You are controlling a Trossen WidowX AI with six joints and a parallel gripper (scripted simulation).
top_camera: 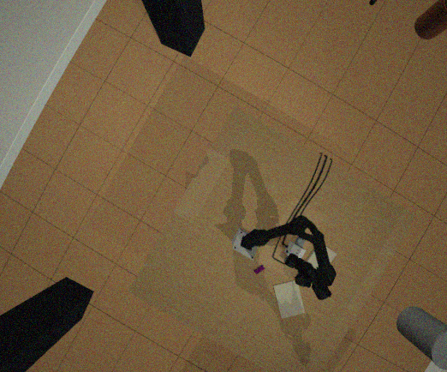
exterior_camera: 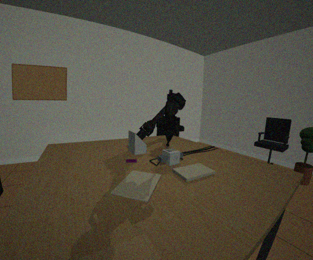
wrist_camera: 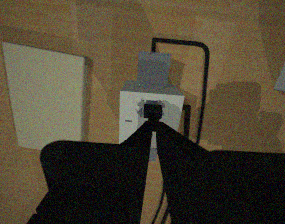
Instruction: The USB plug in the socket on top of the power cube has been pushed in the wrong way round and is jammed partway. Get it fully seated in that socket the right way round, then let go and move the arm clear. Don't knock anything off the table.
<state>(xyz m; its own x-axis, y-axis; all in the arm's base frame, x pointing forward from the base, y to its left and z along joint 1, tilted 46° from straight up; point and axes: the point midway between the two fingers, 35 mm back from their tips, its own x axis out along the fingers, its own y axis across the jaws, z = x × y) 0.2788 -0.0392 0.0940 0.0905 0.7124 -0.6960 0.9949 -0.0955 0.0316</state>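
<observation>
The dark USB plug is 2 cm below my gripper tip. Round my gripper tip: purple object 17 cm to the right, 13 cm below, 13 cm behind.
</observation>
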